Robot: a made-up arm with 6 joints. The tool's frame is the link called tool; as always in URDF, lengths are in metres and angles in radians. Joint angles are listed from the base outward. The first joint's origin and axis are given. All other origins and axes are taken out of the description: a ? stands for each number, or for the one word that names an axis. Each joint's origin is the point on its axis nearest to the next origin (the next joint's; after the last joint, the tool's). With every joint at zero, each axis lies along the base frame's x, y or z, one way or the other. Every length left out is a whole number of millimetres.
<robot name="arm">
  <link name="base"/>
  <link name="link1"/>
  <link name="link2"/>
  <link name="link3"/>
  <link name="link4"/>
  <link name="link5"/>
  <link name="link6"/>
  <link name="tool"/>
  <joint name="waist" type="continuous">
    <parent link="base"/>
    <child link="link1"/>
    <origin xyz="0 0.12 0.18" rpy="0 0 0"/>
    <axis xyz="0 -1 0"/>
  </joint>
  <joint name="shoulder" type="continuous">
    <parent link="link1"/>
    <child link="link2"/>
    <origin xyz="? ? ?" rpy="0 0 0"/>
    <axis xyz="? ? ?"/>
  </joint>
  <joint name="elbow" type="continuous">
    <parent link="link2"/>
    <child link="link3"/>
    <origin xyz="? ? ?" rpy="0 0 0"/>
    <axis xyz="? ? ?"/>
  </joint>
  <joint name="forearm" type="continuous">
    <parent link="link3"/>
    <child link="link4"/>
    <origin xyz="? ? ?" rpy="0 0 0"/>
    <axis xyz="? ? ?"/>
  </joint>
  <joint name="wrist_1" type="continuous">
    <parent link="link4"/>
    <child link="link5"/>
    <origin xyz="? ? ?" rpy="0 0 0"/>
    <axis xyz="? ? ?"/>
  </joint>
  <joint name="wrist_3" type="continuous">
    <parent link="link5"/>
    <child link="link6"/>
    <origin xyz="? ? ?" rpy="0 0 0"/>
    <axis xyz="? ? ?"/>
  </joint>
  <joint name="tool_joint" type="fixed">
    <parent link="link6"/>
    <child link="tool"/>
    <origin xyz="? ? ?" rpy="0 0 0"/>
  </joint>
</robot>
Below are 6 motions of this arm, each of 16 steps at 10 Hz.
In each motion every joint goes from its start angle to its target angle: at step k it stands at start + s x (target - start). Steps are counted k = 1, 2, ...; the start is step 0. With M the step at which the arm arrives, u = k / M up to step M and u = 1 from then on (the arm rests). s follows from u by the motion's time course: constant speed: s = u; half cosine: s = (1 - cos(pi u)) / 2; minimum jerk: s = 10 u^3 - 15 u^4 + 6 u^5.
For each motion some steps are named. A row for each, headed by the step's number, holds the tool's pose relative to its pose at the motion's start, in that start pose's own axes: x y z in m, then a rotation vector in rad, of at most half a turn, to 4 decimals.
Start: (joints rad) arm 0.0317 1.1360 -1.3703 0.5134 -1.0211 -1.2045
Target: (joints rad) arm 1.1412 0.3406 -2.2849 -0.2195 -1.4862 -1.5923
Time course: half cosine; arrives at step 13
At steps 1, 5, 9, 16:
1: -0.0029 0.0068 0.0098 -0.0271 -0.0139 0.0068
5: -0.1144 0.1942 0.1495 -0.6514 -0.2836 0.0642
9: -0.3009 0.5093 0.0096 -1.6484 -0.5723 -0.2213
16: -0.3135 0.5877 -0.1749 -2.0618 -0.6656 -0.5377

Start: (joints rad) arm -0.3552 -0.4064 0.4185 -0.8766 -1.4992 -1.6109
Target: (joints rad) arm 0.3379 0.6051 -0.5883 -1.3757 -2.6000 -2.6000
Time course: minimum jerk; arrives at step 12
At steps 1, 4, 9, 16:
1: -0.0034 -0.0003 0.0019 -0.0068 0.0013 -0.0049
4: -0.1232 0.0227 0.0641 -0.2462 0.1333 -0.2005
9: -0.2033 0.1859 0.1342 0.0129 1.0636 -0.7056
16: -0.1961 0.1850 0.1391 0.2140 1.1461 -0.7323

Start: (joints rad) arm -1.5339 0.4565 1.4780 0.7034 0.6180 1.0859
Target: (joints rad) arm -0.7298 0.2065 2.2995 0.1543 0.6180 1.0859
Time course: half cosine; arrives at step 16
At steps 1, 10, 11, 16:
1: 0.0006 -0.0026 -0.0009 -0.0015 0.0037 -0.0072
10: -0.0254 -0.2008 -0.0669 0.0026 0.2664 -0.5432
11: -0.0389 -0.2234 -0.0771 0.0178 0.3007 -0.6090
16: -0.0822 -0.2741 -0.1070 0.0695 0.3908 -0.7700

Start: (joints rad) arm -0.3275 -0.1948 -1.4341 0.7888 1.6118 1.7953
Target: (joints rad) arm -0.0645 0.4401 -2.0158 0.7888 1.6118 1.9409
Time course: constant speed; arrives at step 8
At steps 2, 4, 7, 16:
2: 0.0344 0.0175 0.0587 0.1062 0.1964 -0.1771
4: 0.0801 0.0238 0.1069 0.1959 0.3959 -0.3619
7: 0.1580 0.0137 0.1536 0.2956 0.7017 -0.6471
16: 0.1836 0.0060 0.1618 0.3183 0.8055 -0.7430

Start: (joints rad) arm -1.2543 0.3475 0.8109 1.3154 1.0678 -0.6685
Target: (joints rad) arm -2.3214 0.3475 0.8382 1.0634 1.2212 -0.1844
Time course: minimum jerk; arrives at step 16
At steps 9, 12, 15, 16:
9: 0.0841 0.1622 0.0310 0.5534 -0.1527 0.1658
12: 0.0937 0.2563 0.0621 0.8019 -0.1326 0.2763
15: 0.0909 0.2920 0.0766 0.8866 -0.1122 0.3230
16: 0.0908 0.2928 0.0769 0.8884 -0.1117 0.3241

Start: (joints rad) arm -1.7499 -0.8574 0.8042 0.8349 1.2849 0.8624
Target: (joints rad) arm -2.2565 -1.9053 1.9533 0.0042 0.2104 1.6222
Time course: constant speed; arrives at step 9
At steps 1, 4, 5, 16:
1: -0.0210 -0.0252 -0.0369 0.0390 0.1673 -0.1002
4: -0.0730 -0.1623 -0.1194 0.0600 0.6517 -0.6160
5: -0.0974 -0.2230 -0.1356 0.0257 0.7894 -0.8468
16: -0.2612 -0.4509 -0.0754 -0.3496 1.1125 -1.9284

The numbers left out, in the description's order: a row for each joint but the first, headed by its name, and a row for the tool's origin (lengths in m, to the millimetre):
shoulder: xyz 0.16 0 -0.1, axis 1 0 0
elbow: xyz 0 0.09 -0.05, axis 0 1 0
forearm: xyz -0.15 0 0.02, axis 0 0 1
wrist_1: xyz -0.11 -0.02 0, axis 0 1 0
wrist_3: xyz 0.38 0 0.01, axis 0 0 -1
tool: xyz 0.19 0.05 0

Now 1 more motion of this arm.
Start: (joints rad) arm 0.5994 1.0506 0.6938 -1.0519 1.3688 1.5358
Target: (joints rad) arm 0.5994 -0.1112 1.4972 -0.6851 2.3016 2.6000
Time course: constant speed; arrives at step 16
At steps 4, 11, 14, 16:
4: 0.0570 -0.1343 -0.0856 -0.1759 0.0765 -0.5517
11: -0.0985 -0.3437 -0.2249 -0.7348 0.3211 -1.3318
14: -0.2350 -0.3799 -0.2380 -1.0885 0.4221 -1.5183
16: -0.3317 -0.3835 -0.2226 -1.3550 0.4694 -1.5684

